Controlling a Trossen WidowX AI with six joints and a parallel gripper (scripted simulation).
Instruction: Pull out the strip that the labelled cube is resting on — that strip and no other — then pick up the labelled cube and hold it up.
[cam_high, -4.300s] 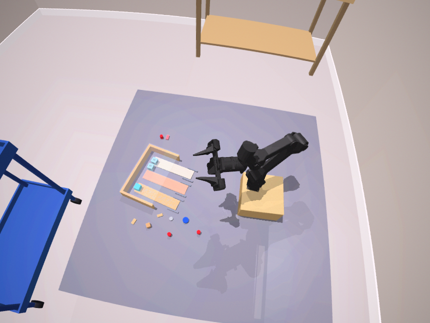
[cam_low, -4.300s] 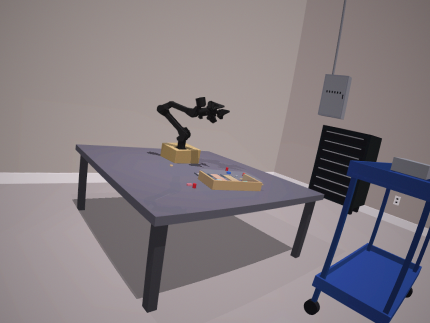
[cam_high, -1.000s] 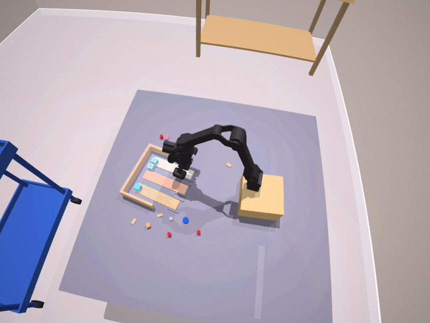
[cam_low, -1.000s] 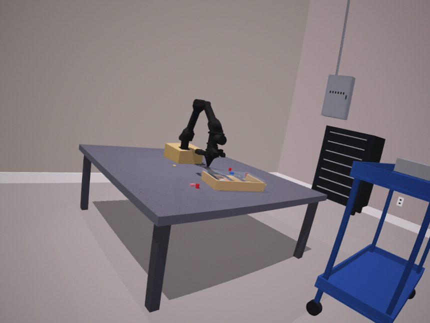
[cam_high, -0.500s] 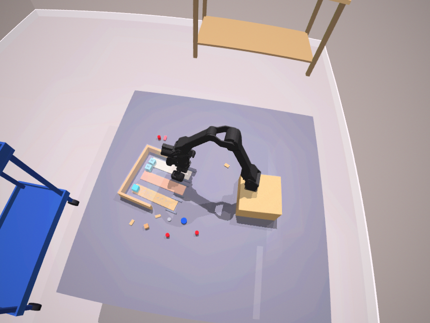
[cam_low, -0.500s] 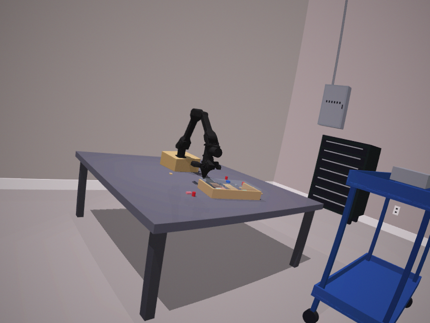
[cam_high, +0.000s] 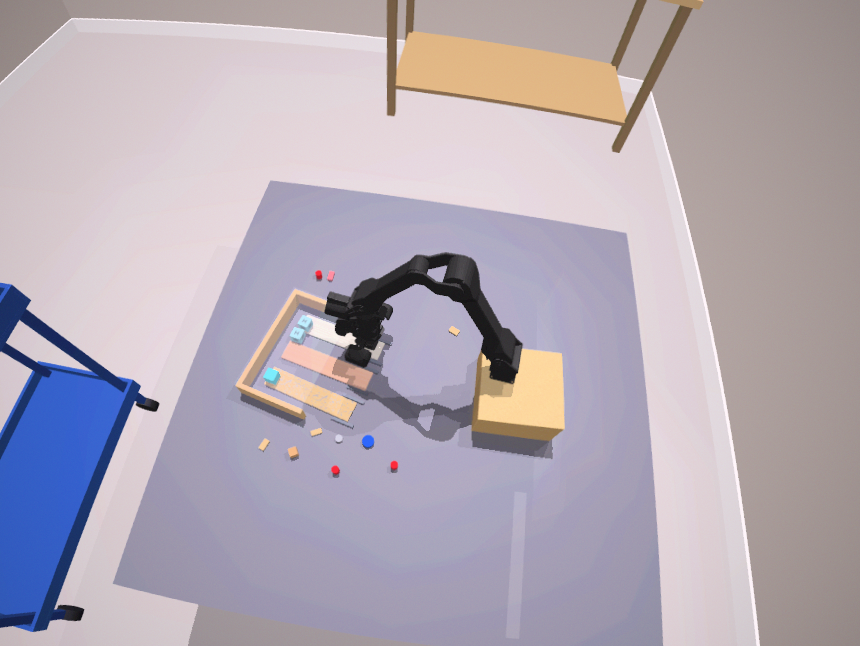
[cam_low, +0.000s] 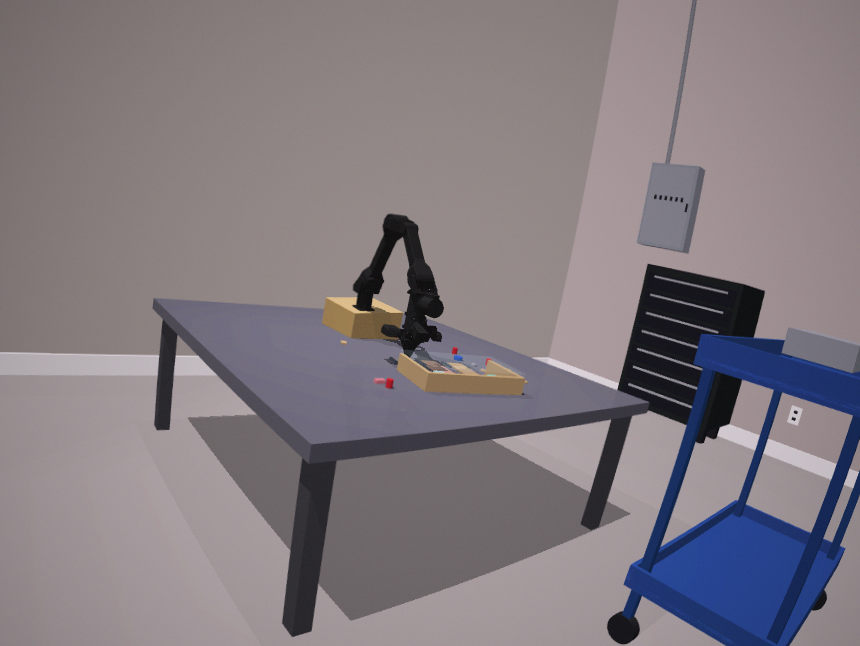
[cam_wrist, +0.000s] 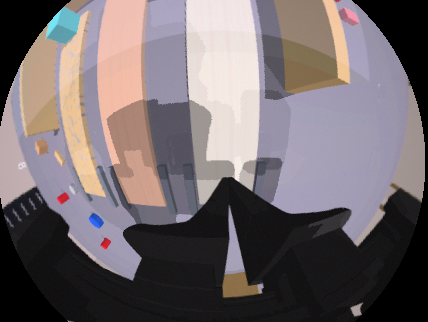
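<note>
Now: the white strip 90 mm ahead of my gripper tip, 10 mm to the right of it and 10 mm below it. Also, from my gripper tip: blue disc (260 mm to the left, 80 mm behind, 10 mm below).
</note>
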